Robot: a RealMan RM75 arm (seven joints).
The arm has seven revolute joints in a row. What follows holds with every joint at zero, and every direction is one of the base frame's. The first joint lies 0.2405 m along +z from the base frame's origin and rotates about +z. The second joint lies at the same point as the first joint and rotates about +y. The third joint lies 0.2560 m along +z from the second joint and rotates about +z. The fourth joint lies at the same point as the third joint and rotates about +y. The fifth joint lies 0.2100 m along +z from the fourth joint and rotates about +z. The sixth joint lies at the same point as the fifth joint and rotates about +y. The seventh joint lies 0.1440 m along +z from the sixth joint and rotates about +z. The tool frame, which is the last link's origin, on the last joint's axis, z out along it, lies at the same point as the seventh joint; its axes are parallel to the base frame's.
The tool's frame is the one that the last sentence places.
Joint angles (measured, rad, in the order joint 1, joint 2, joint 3, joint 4, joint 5, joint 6, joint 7), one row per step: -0.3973 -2.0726 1.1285 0.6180 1.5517 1.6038 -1.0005; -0.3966 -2.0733 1.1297 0.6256 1.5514 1.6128 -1.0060; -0.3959 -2.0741 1.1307 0.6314 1.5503 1.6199 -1.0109; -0.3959 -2.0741 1.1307 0.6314 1.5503 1.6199 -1.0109; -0.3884 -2.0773 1.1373 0.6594 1.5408 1.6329 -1.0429; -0.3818 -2.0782 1.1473 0.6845 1.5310 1.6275 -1.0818
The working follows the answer.
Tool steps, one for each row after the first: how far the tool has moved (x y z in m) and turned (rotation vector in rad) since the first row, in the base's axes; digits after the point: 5 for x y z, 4 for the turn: 0.00170 -0.00057 0.00079 -0.0054 -0.0048 -0.0070; 0.00311 -0.00105 0.00137 -0.0097 -0.0095 -0.0117; 0.00311 -0.00105 0.00137 -0.0097 -0.0095 -0.0117; 0.00739 -0.00175 0.00388 -0.0224 -0.0248 -0.0113; 0.00993 -0.00054 0.00574 -0.0320 -0.0298 0.0050
Tool pose at each row, in the base's axes (x y z in m, rotation vector in rad; rounded; the steps above come from the unrounded poses): -0.24003 0.28626 -0.03089 -2.7866 -0.1270 -0.9511; -0.23832 0.28569 -0.03010 -2.7917 -0.1207 -0.9605; -0.23692 0.28521 -0.02951 -2.7950 -0.1171 -0.9691; -0.23692 0.28521 -0.02951 -2.7950 -0.1171 -0.9691; -0.23264 0.28451 -0.02701 -2.7995 -0.1263 -0.9932; -0.23010 0.28573 -0.02515 -2.8005 -0.1548 -0.9982

